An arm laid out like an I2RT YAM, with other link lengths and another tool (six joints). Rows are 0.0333 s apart.
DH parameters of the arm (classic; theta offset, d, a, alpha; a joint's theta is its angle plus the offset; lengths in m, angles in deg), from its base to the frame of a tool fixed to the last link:
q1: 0 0.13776 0.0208 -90
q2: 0 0 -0.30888 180
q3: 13.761 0 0.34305 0
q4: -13.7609 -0.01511 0.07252 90
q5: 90 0.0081 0 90
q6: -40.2 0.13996 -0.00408 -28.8
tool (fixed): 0 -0.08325 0 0
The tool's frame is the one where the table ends.
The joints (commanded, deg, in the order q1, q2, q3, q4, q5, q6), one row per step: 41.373, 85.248, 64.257, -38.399, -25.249, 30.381; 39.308, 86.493, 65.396, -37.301, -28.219, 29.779; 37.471, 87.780, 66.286, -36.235, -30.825, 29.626; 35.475, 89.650, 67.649, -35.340, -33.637, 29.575; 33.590, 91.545, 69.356, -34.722, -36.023, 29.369; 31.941, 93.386, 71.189, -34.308, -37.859, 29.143; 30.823, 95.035, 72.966, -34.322, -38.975, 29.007; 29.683, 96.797, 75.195, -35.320, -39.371, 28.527; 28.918, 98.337, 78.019, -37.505, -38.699, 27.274; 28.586, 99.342, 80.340, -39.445, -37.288, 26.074
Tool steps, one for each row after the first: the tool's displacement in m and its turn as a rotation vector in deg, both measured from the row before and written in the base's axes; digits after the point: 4 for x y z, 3 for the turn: 0.0148, -0.0036, 0.0033, 2.544, 0.504, -0.070; 0.0138, -0.0038, 0.0007, 2.140, 0.746, -0.345; 0.0167, -0.0038, -0.0003, 2.136, 1.063, -0.450; 0.0168, -0.0040, 0.0012, 1.886, 0.633, -0.448; 0.0159, -0.0037, 0.0015, 1.500, 0.321, -0.490; 0.0127, -0.0020, 0.0011, 0.847, 0.284, -0.412; 0.0132, -0.0028, 0.0014, -0.006, 0.260, -0.611; 0.0106, -0.0014, 0.0049, -1.006, -0.436, -0.308; 0.0067, -0.0001, 0.0052, -1.433, -0.917, -0.274
